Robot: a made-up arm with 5 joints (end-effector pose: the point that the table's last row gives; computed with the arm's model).
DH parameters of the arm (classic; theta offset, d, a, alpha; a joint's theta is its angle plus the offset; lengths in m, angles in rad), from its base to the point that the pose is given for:
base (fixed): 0 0.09 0 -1.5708
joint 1: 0 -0.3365 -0.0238 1.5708
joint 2: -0.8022 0 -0.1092 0
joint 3: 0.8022 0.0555 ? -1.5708
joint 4: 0 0.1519 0.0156 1.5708
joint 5: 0.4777 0 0.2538 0
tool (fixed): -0.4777 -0.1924 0 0
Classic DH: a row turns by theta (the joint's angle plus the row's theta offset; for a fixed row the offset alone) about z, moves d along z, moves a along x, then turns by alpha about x.
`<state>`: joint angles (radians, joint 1 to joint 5).
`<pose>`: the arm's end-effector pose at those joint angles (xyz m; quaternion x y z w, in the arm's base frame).
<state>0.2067 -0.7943 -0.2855 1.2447 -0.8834</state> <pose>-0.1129 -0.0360 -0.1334 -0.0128 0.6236 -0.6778 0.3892</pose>
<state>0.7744 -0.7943 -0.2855 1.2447 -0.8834</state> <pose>-0.2153 -0.0360 -0.0377 -0.2021 0.7077 -0.6471 0.1990</pose>
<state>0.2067 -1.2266 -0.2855 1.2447 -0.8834</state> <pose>0.0140 -0.0466 -0.1600 0.1012 0.5820 -0.7712 0.2373</pose>
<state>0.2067 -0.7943 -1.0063 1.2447 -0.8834</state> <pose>0.0213 -0.0548 -0.1616 0.1751 0.5389 -0.8137 0.1294</pose>
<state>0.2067 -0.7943 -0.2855 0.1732 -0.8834</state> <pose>0.0456 -0.3134 -0.1003 -0.0770 0.1427 -0.8247 0.5418</pose>
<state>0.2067 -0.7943 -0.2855 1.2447 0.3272</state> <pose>0.1341 0.1136 -0.1298 0.3443 0.5201 -0.3359 0.7058</pose>
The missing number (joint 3, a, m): -0.0867
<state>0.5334 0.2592 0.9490 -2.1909 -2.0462</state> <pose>0.0913 -0.2597 0.2457 0.8073 0.1585 -0.4136 0.3901</pose>
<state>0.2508 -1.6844 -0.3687 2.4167 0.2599</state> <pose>0.5184 -0.0949 0.0239 0.8146 0.4011 -0.3819 0.1725</pose>
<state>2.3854 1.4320 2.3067 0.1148 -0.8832</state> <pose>0.0310 -0.5215 0.3449 0.9027 0.1180 0.4041 0.0885</pose>
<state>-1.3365 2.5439 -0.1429 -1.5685 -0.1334</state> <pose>-0.3577 -0.5477 -0.0754 0.1316 -0.3514 0.9211 0.1043</pose>
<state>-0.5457 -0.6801 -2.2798 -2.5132 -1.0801</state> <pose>-0.0749 -0.2076 0.4461 0.6645 0.5041 0.4750 0.2804</pose>
